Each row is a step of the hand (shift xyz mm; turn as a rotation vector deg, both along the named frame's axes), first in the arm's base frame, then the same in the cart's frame.
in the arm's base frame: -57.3 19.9 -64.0 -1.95 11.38 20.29
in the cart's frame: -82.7 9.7 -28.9 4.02 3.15 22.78
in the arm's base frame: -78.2 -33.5 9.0 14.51 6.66 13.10
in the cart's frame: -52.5 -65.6 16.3 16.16 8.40 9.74
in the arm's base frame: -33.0 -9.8 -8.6 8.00 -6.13 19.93
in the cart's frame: -28.9 -20.5 -1.8 17.40 -7.29 11.95
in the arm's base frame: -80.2 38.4 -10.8 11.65 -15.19 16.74
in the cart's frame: -84.0 0.4 31.2 21.73 -12.51 4.23
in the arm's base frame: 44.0 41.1 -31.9 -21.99 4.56 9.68
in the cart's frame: 11.1 63.4 -22.4 -15.68 -8.52 16.73
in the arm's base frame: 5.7 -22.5 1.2 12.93 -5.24 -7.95
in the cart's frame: 11.9 -17.0 -10.4 8.96 3.46 -12.87
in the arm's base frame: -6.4 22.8 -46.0 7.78 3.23 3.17
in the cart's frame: -32.5 29.5 -27.4 7.05 5.29 1.79
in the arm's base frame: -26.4 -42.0 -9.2 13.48 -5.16 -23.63
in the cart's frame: -14.2 -44.9 -18.2 2.46 8.17 -26.34
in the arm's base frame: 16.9 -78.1 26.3 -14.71 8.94 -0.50
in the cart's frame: 48.8 -66.5 -16.4 -15.30 1.28 7.80
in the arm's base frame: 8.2 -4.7 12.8 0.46 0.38 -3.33
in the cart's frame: 14.0 -4.0 6.4 -1.20 1.46 -2.81
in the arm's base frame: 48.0 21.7 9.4 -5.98 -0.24 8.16
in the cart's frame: 38.5 37.0 3.2 -1.38 -5.13 8.61
